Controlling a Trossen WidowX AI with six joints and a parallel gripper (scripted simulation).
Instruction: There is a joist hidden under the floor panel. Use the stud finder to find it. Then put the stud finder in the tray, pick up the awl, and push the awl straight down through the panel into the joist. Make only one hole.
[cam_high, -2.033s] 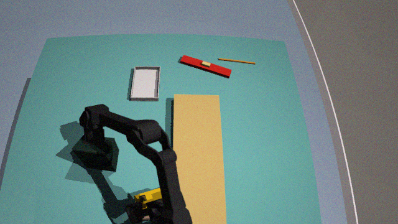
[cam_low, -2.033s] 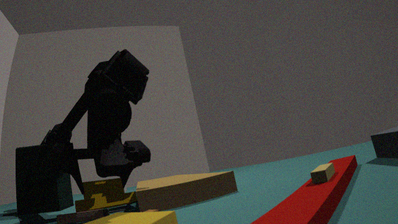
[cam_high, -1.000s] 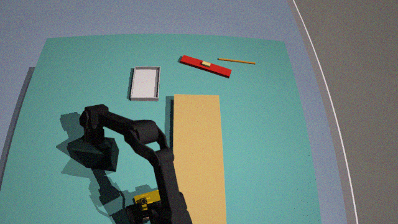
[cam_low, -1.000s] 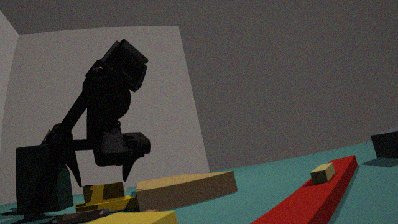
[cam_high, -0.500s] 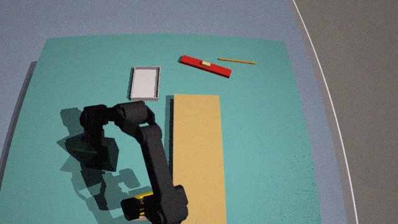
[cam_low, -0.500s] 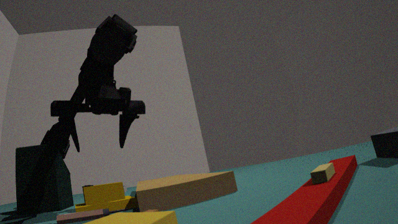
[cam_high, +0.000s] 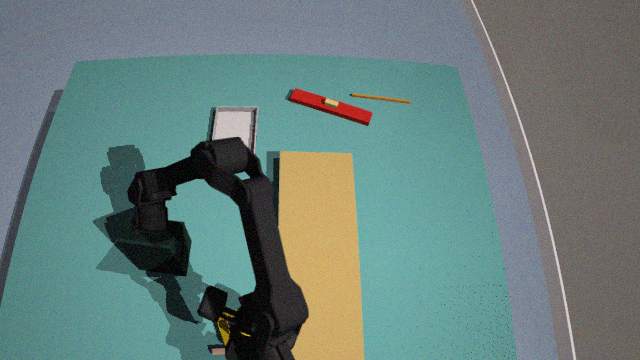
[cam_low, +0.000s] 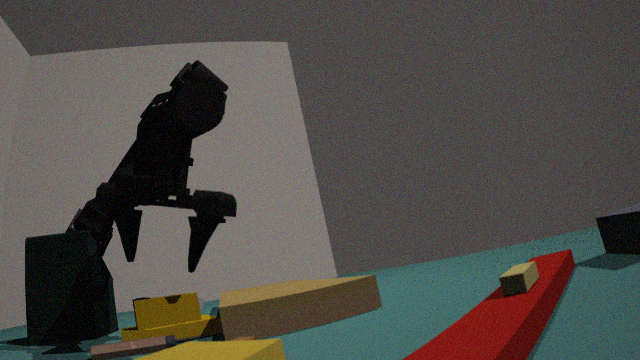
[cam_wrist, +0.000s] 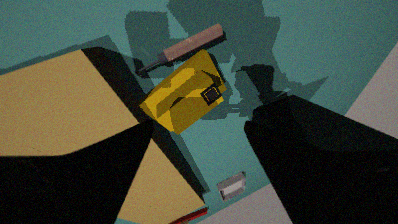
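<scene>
Now: gripper tip 50 mm above the stud finder and 20 mm past it. From my gripper tip the other things lie so: square indicator (40 mm below, 30 mm behind, 10 mm to the right); then awl (90 mm below, 50 mm to the right); then tray (500 mm to the left, 120 mm behind, 80 mm below).
</scene>
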